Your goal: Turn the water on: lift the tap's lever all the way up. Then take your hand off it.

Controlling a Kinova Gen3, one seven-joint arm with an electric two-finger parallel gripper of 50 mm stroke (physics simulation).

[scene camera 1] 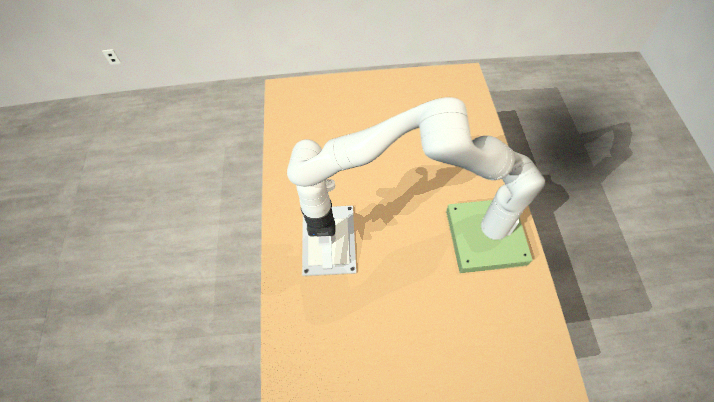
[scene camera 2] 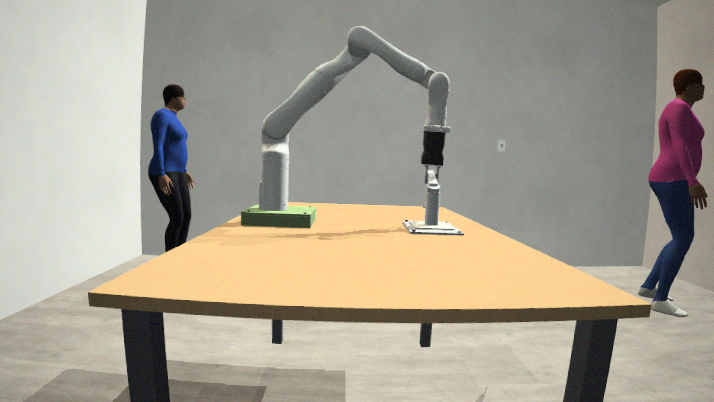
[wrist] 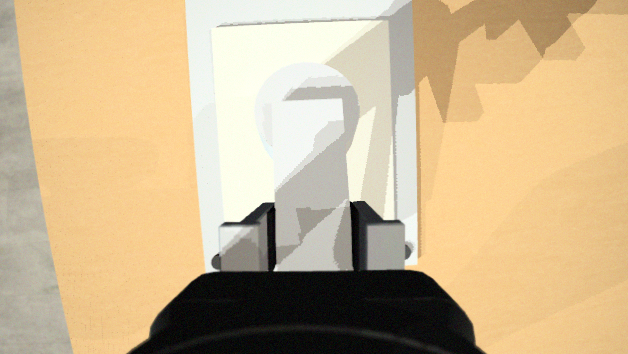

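Observation:
The tap's upright grey column (scene camera 2: 432, 207) stands on a white base plate (scene camera 1: 305, 255) (scene camera 2: 457, 231) (wrist: 202, 75) at the table's left side in the overhead scene view. Its pale flat lever (scene camera 2: 432, 176) (wrist: 311, 170) slants up above the top of the column. My gripper (scene camera 2: 432, 175) (wrist: 314, 226) points down and is shut on the lever, with one dark finger pad against each side. In the overhead scene view the wrist hides the column and the fingertips. Whether the lever is at its upper stop cannot be told.
My arm's green base block (scene camera 1: 480, 250) (scene camera 2: 277, 220) stands across the wooden table (scene camera 1: 425, 340) (scene camera 2: 350, 280) from the tap. The arm arches high between them. A person in blue (scene camera 2: 170, 140) and a person in pink (scene camera 2: 677, 145) stand beyond the table.

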